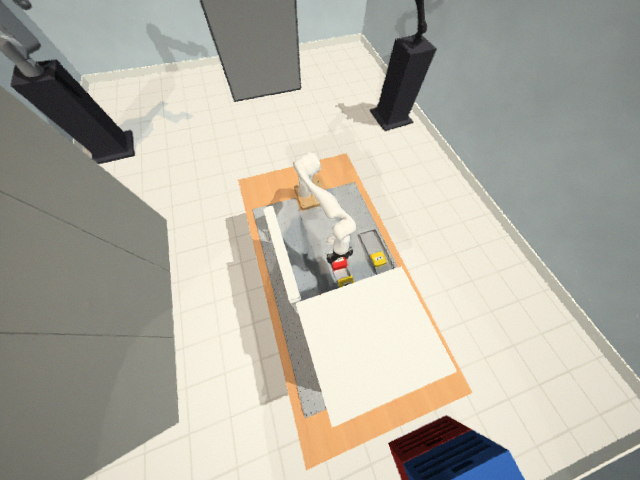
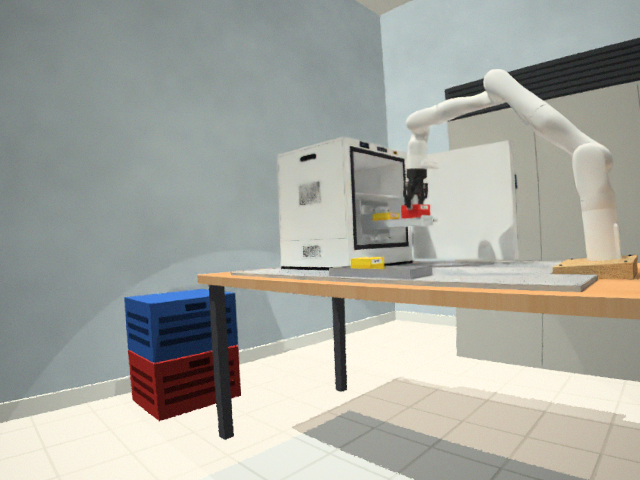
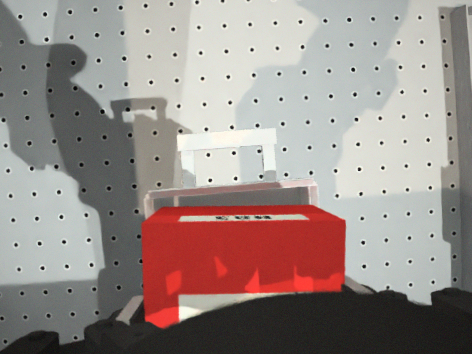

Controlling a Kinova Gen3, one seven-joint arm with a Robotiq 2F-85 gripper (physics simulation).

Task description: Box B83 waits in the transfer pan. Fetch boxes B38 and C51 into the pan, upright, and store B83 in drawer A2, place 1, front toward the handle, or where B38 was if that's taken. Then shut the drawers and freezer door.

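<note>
My gripper (image 1: 339, 256) (image 2: 416, 203) (image 3: 242, 309) is shut on a red box (image 1: 339, 264) (image 2: 415, 210) (image 3: 243, 250), level, at the front part of a pulled-out drawer (image 1: 341, 272) (image 2: 413, 221) (image 3: 230, 189). The box is close behind the drawer's front wall and handle (image 3: 227, 139); its underside is hidden, so I cannot tell if it rests on the drawer floor. Its label is upside down and blurred. A yellow box (image 1: 345, 279) (image 2: 385, 215) is farther back in this drawer. Another yellow box (image 1: 378, 258) (image 2: 367, 262) lies in the grey transfer pan (image 1: 370, 242) (image 2: 405, 271). Their labels are unreadable.
The white freezer (image 1: 377, 346) (image 2: 315, 222) stands behind the drawer. Its door (image 1: 281, 253) (image 2: 470, 201) is wide open beside the arm. The transfer pan lies on the other side of the drawer. Stacked blue (image 2: 180, 325) and red (image 2: 186, 382) crates stand on the floor.
</note>
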